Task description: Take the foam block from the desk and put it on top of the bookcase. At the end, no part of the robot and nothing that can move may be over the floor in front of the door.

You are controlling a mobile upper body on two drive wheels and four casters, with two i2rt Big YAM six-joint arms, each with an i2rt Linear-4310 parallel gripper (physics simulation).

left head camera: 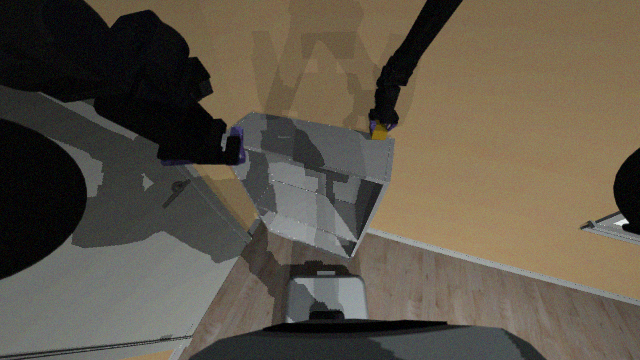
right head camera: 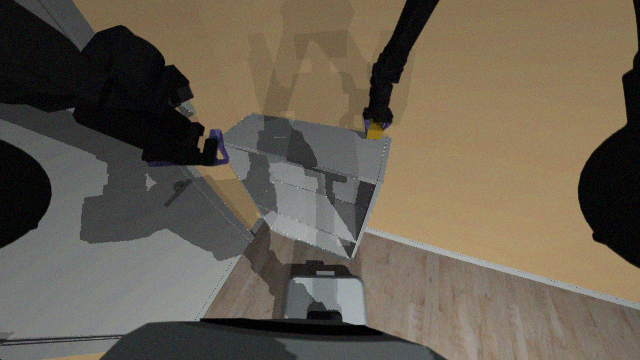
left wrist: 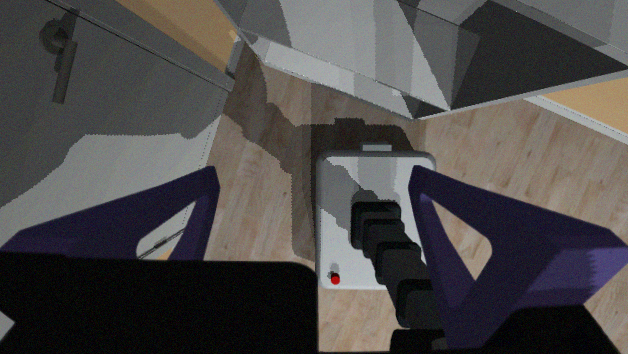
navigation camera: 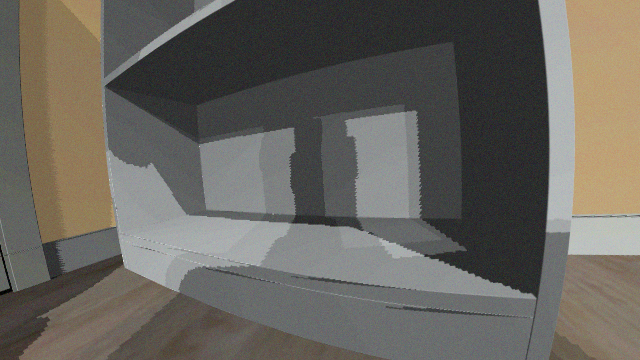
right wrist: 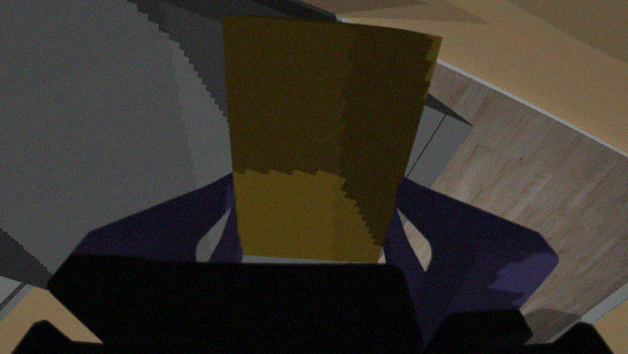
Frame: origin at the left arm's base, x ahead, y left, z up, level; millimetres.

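Seen in the pictures: left gripper, fingertip midpoint: (left head camera: 222, 159) (right head camera: 207, 160) (left wrist: 313, 176); right gripper, fingertip midpoint: (left head camera: 378, 133) (right head camera: 373, 132) (right wrist: 314, 177).
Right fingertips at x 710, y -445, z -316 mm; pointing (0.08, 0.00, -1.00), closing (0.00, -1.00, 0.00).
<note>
Pixels of each thing's top centre, then the offset from my right fingertips to it. "spot": a spot on its surface instead. Level surfaces: height alone.
- yellow foam block, top centre: (right wrist: 318, 170) (right head camera: 374, 123) (left head camera: 379, 124) dy -2, dx +21, dz +30 mm
- grey bookcase's top, surface height: dz -34 mm
- grey door, surface spot: (left head camera: 125, 275) spot: dy +1100, dx -544, dz -298 mm
- handle, surface spot: (left wrist: 64, 70) spot: dy +932, dx -214, dz -163 mm
The yellow foam block (left head camera: 379, 132) (right head camera: 374, 131) (right wrist: 320, 125) is between the fingers of my right gripper (left head camera: 383, 125) (right head camera: 378, 123) (right wrist: 314, 177), which is shut on it. In both head views the block appears over the right end of the grey bookcase's top (left head camera: 345, 150) (right head camera: 340, 150). Whether it touches the top I cannot tell. The bookcase (navigation camera: 557, 150) fills much of the navigation view. My left gripper (left head camera: 210, 155) (right head camera: 187, 157) (left wrist: 313, 176) is open and empty, beside the bookcase's left end in the head views. The desk does not show.
A grey door (left head camera: 125, 275) (right head camera: 140, 280) with a handle (left head camera: 177, 187) (left wrist: 64, 70) is at the left; my left arm overlaps it in the head views. My light base (left head camera: 345, 295) (left wrist: 345, 175) stands before the bookcase. A tan wall (left head camera: 500, 150) rises behind and to the right.
</note>
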